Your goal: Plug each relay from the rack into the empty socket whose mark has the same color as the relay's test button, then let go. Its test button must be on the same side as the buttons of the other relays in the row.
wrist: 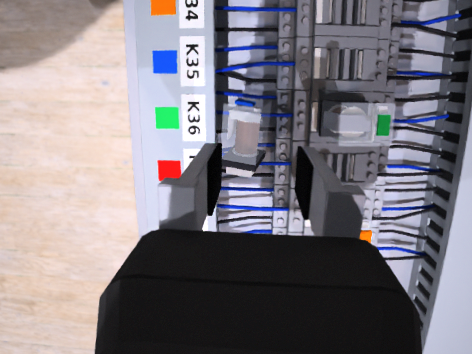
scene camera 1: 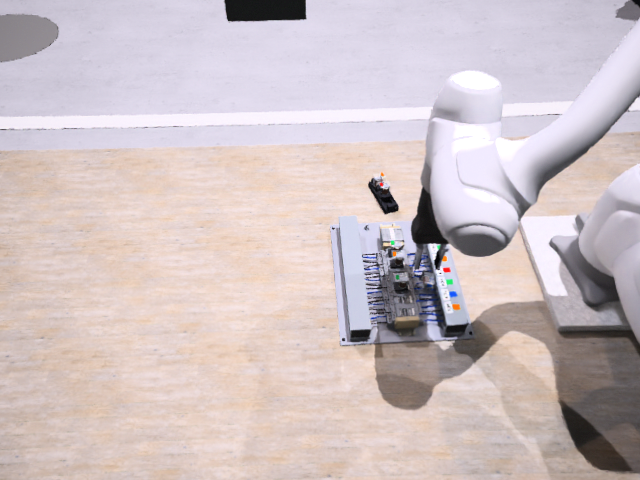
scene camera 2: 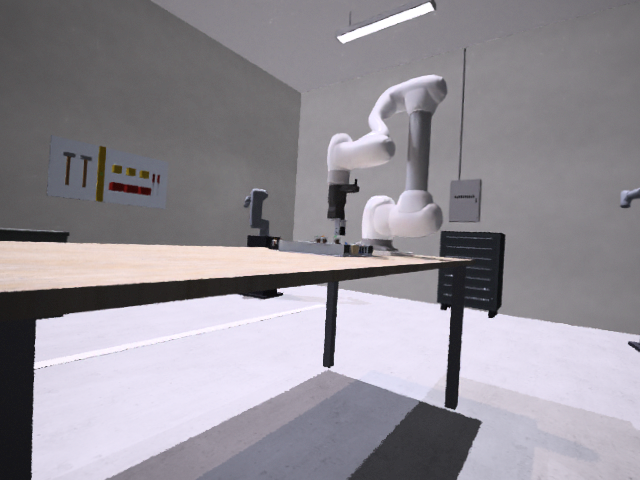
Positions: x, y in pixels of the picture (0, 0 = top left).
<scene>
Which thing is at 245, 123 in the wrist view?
A blue-button relay.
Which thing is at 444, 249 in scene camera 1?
My gripper.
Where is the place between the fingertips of my gripper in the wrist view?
At 258, 167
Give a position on a panel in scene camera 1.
431, 330
</scene>
